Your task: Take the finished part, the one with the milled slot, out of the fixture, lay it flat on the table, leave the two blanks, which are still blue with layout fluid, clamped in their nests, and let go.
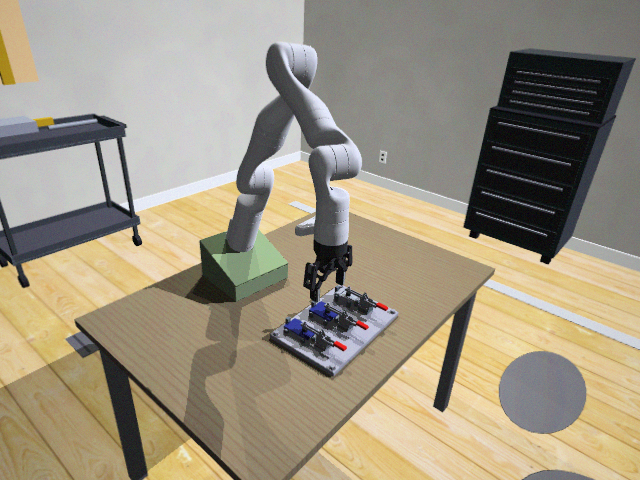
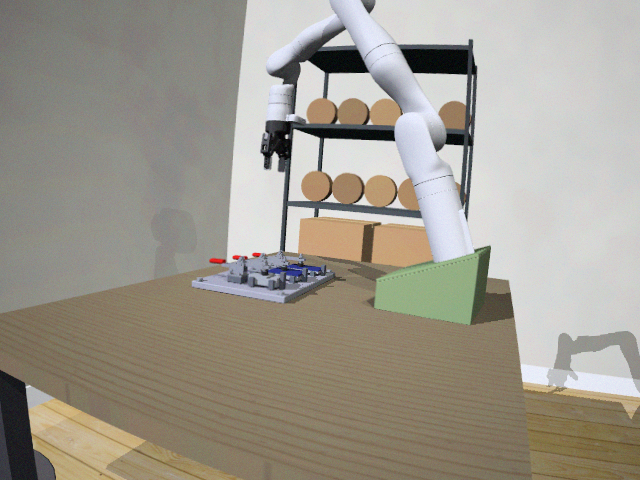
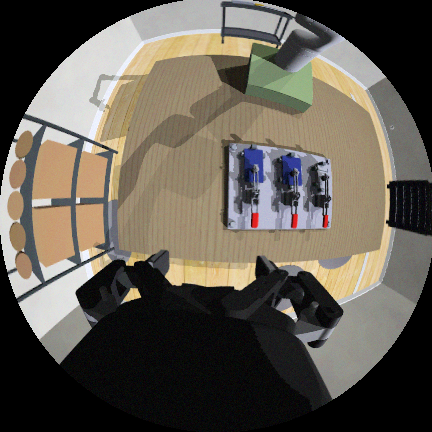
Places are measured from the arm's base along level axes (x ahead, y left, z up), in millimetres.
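Pixels of known places: gripper, fingertip midpoint: (image 1: pixel 327 292) (image 2: pixel 274 171) (image 3: pixel 211 262); arm's base at its link origin: (image 1: pixel 240 242) (image 2: pixel 454 257) (image 3: pixel 286 62).
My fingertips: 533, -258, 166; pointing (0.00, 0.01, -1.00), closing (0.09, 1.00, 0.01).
Observation:
Ahead of a thing's pixels: the offset from my fingertips to its top centre, as dx, dy, dz. Level surfaces: height alone.
The finished part @[-127, +323, -244] (image 1: pixel 348 295) (image 2: pixel 266 280) (image 3: pixel 322 170) is bare grey metal and sits in the end nest of the fixture plate (image 1: pixel 334 369) (image 2: pixel 232 292) (image 3: pixel 274 222), under its toggle clamp; its slot is too small to make out. A blue blank @[-139, +214, -249] (image 1: pixel 323 310) (image 2: pixel 285 271) (image 3: pixel 288 162) sits in the middle nest, and another blue blank @[-150, +104, -254] (image 1: pixel 294 326) (image 2: pixel 313 269) (image 3: pixel 250 162) in the far nest, each under a clamp arm. My gripper (image 1: pixel 327 290) (image 2: pixel 274 166) (image 3: pixel 211 262) is open and empty, pointing down, high above the table and apart from the fixture.
Red clamp handles @[-22, +317, -208] (image 1: pixel 382 306) (image 2: pixel 217 260) (image 3: pixel 325 221) stick out on the side away from the robot's base. The green base block (image 1: pixel 261 276) (image 2: pixel 423 294) (image 3: pixel 280 87) stands on the wooden table @[dz -285] (image 1: pixel 413 258) (image 2: pixel 310 361) (image 3: pixel 200 220). A shelf rack (image 2: pixel 351 208) stands beyond the table.

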